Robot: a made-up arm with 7 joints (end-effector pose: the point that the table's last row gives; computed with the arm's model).
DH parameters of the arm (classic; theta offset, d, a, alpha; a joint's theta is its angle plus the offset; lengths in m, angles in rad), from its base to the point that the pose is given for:
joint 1: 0 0.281 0 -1.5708
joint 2: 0 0 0 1.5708
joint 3: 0 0.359 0.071 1.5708
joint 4: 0 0 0.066 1.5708
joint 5: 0 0.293 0 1.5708
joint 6: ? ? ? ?
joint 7: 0 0.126 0 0
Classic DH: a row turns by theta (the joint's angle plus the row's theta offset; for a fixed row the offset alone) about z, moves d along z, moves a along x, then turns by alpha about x.
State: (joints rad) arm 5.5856 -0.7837 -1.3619 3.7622 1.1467 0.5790 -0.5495
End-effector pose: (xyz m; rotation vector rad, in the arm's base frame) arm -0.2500 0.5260 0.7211 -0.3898 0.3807 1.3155
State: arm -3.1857 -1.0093 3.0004 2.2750 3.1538 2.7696 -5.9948
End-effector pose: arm 0.6029 -0.0424 0.5441 -0.2822 -0.8598 0.2021
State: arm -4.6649 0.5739 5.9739 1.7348 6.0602 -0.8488 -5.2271
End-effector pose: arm 0.0383 0.6183 0.6300 -1.0634 -0.5563 -0.7736
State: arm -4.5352 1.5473 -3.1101 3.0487 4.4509 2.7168 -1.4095
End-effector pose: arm -0.2388 0.5531 0.2881 0.9258 -1.6954 1.1580
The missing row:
joint 6: 0 0 0.099 -1.5708
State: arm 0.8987 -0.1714 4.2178 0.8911 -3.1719 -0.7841 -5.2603
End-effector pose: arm 0.0876 -0.2474 0.3486 2.7453 1.4382 0.1966
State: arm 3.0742 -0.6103 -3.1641 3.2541 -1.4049 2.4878 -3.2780
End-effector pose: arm 0.3354 -0.1761 0.7782 1.6168 2.3906 -1.1192
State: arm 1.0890 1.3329 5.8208 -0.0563 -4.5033 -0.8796 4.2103
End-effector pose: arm 0.1868 -0.0291 0.2876 0.8682 0.9556 -1.1065
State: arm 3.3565 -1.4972 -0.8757 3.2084 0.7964 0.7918 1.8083
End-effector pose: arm 0.7893 0.1542 0.3443 0.5826 0.6560 1.8346
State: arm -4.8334 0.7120 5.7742 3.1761 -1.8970 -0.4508 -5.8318
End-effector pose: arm -0.0335 0.5553 0.7617 -0.6020 1.3044 2.4146
